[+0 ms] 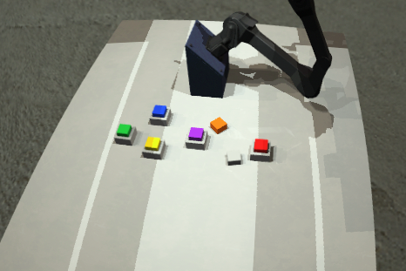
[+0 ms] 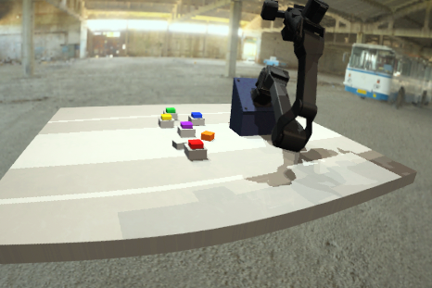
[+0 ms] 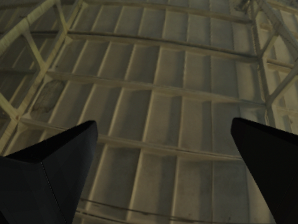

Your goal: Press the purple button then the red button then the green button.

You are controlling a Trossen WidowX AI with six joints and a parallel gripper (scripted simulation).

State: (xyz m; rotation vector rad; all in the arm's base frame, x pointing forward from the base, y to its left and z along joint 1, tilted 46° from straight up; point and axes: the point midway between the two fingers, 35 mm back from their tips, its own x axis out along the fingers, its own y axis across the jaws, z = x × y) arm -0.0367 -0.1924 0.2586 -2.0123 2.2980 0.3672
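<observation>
Now: gripper tip 42 cm above the purple button, 29 cm short of it and 3 cm to the left of it. Also, from my gripper tip: orange block: 45 cm below, 23 cm ahead, 1 cm to the left; then red button: 42 cm below, 31 cm ahead, 13 cm to the left; then blue button: 42 cm below, 22 cm ahead, 15 cm to the right.
</observation>
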